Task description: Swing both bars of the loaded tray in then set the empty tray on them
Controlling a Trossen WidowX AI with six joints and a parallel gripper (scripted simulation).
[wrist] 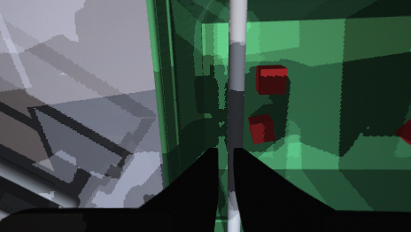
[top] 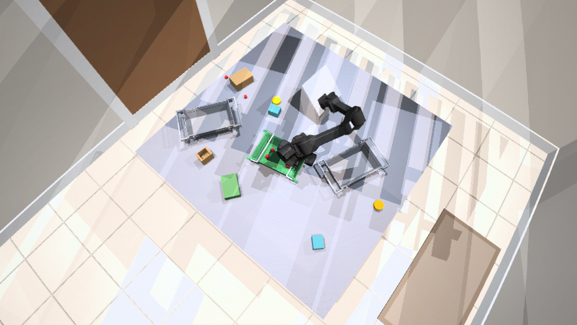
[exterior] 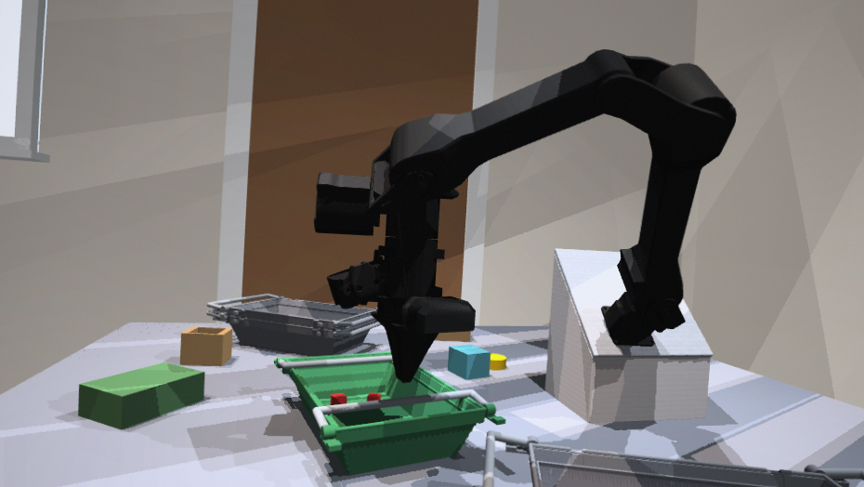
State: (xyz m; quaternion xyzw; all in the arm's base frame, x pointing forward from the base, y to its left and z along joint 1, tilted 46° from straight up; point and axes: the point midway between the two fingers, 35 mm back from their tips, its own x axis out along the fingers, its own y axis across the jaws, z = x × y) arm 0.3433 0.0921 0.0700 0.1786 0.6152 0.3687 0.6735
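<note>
Now: gripper tip 220 mm to the right of the grey tray, 200 mm past it and 40 mm above it. Round my gripper tip: green block 320 mm ahead, 160 mm to the right, 70 mm below; box 380 mm to the right, 300 mm ahead, 70 mm below; red block 140 mm to the right, 70 mm below, 70 mm ahead.
</note>
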